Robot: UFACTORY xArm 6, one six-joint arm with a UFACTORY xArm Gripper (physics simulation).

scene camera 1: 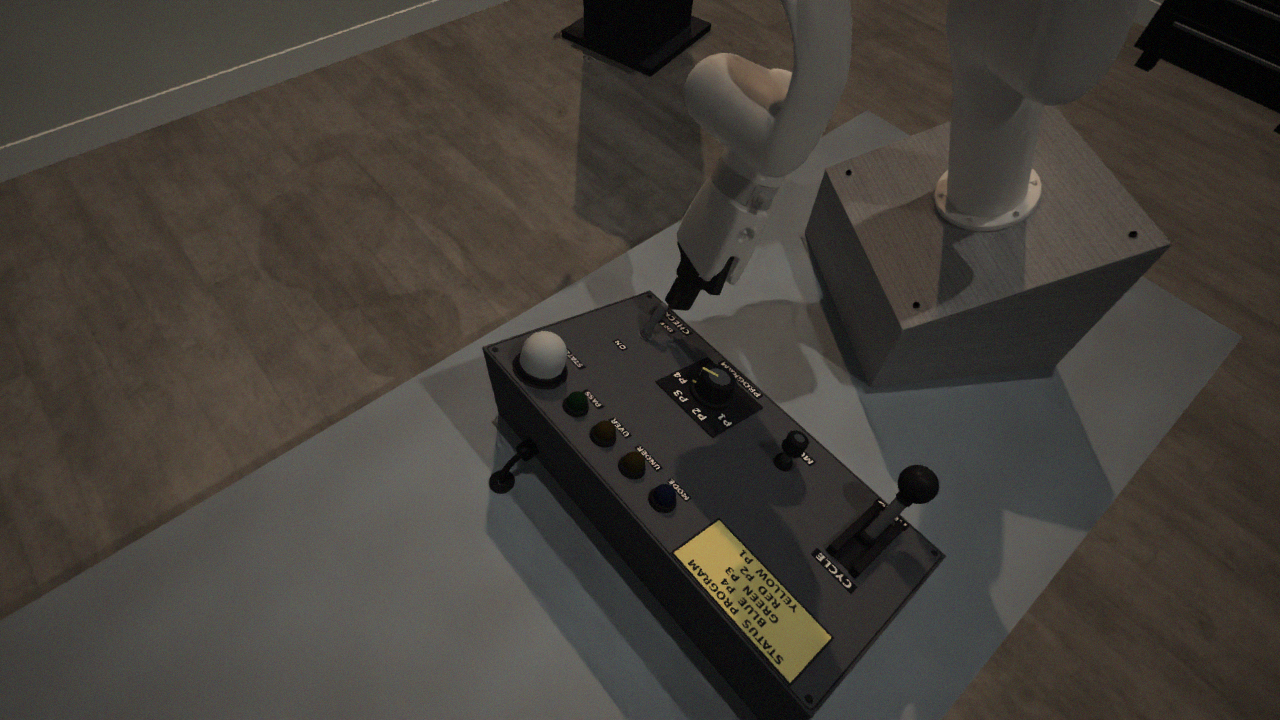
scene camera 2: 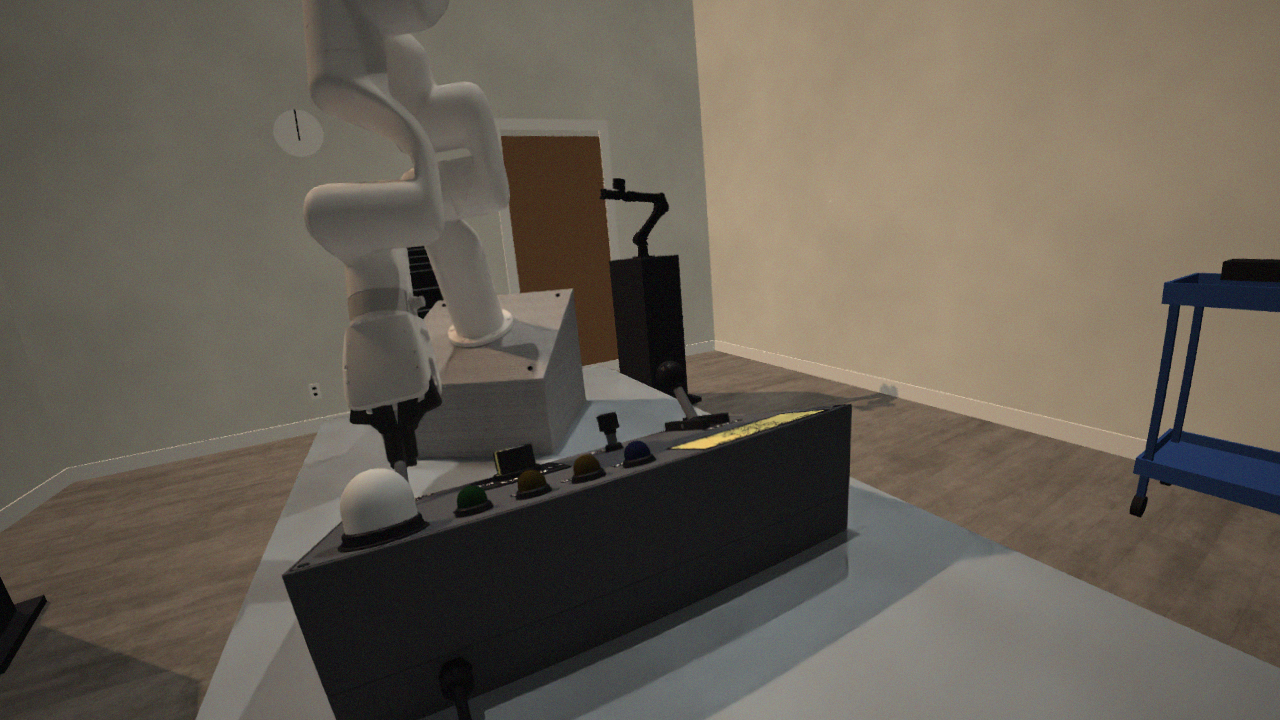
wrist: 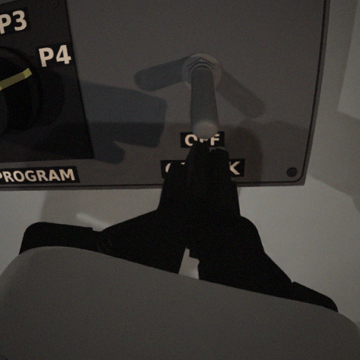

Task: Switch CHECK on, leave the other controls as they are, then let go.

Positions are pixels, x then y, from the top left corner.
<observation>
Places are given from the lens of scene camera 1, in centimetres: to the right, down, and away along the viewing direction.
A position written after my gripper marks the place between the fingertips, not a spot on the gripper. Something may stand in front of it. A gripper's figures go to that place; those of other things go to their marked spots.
my gripper (scene camera 1: 676, 305): 5, -7, 88
cycle lever (scene camera 1: 918, 484): 28, 13, 69
</observation>
